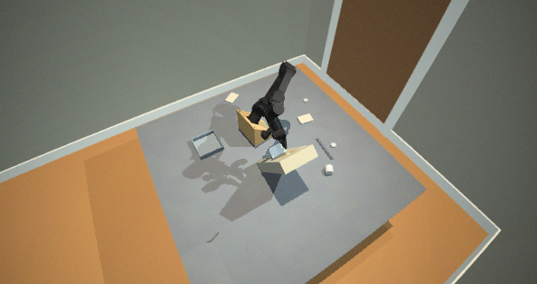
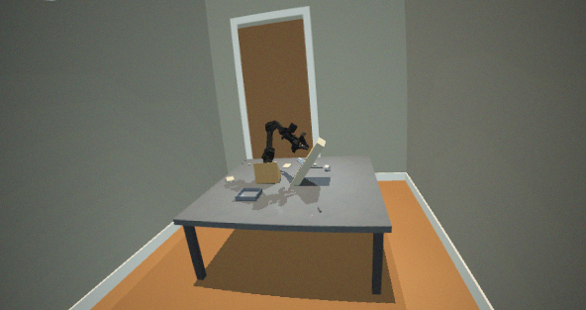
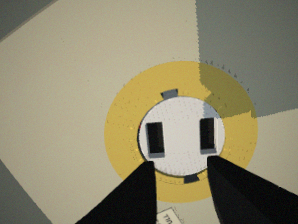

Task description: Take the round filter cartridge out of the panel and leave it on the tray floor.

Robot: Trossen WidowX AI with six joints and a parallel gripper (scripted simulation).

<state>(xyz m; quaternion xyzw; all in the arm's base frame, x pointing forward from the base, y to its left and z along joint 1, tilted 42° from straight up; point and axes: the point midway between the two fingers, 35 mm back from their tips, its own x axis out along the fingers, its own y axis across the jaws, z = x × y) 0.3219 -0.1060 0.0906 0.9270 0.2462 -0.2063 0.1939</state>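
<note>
The filter cartridge lies 3 cm ahead of my gripper tip and 3 cm below it. Round my gripper tip: blue-grey tray 42 cm behind, 26 cm to the right, 25 cm below; cream service panel 1 cm behind, 10 cm below.
</note>
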